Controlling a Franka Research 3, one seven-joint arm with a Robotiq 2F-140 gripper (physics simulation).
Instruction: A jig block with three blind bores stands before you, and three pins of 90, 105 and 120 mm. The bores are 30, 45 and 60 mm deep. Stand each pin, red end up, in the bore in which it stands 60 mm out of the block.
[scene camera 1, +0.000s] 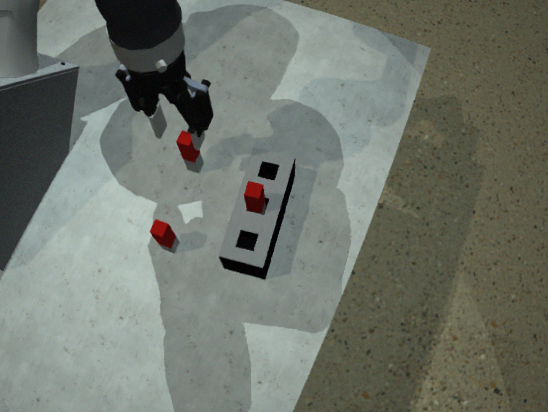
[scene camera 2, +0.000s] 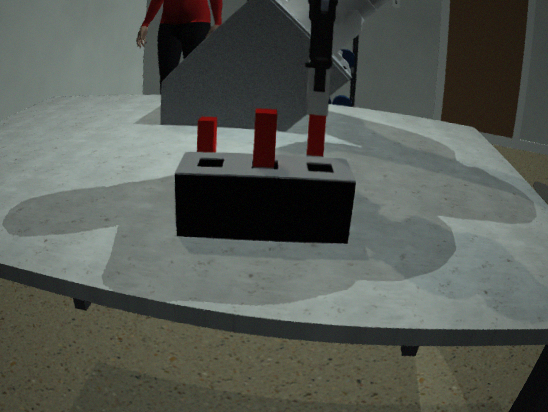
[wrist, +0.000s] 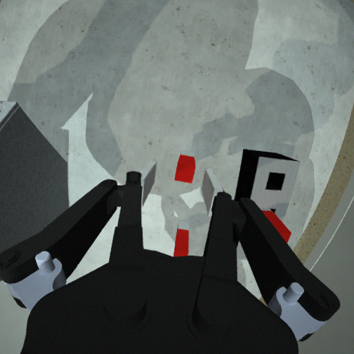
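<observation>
The jig block (scene camera 1: 260, 223) (scene camera 2: 265, 207) (wrist: 280, 199) has a pin (scene camera 1: 254, 197) (scene camera 2: 265, 138) (wrist: 278, 227) standing red end up in its middle bore; both end bores are empty. A second pin (scene camera 1: 188, 146) (scene camera 2: 316, 136) (wrist: 185, 169) stands red end up on the table, level with one end bore. A third pin (scene camera 1: 162, 233) (scene camera 2: 207, 135) (wrist: 181, 242) stands beyond the other end bore and shows the shortest in scene camera 2. My gripper (scene camera 1: 178, 130) (scene camera 2: 318, 102) (wrist: 179, 175) is open and empty, its fingertips near the second pin's top, one on either side in the wrist view.
A large grey wedge-shaped block (scene camera 1: 35, 150) (scene camera 2: 235, 75) (wrist: 30, 175) stands behind the loose pins at the robot's base. The pale table (scene camera 1: 90, 320) (scene camera 2: 65, 135) ends beyond the jig block, with speckled floor (scene camera 1: 450, 200) past its edge. A person in red stands far behind.
</observation>
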